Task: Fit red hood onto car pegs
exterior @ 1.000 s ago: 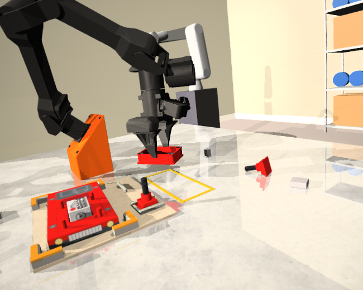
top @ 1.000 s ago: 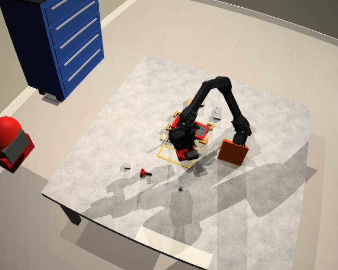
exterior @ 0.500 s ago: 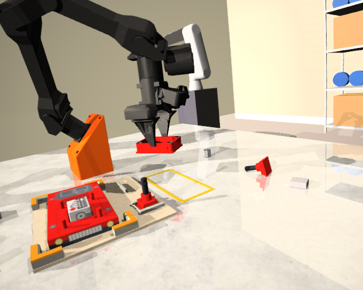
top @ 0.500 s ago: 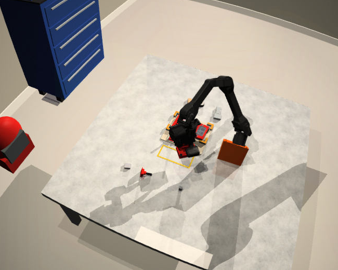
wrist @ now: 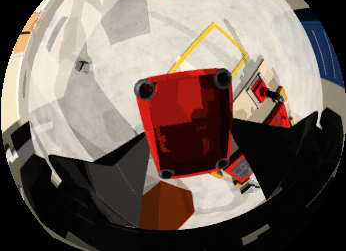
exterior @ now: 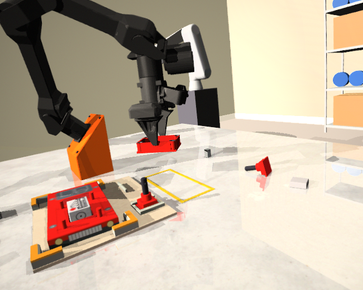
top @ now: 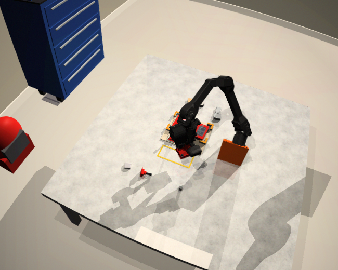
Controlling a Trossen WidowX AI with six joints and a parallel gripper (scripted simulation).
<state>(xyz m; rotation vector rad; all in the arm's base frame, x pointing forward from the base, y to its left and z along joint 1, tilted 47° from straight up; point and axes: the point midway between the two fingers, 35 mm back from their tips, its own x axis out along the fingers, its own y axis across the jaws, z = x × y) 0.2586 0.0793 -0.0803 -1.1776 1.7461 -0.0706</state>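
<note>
The hood lies 10 mm below my gripper tip. Round my gripper tip: grey engine block 220 mm to the right, 70 mm below, 70 mm ahead.
</note>
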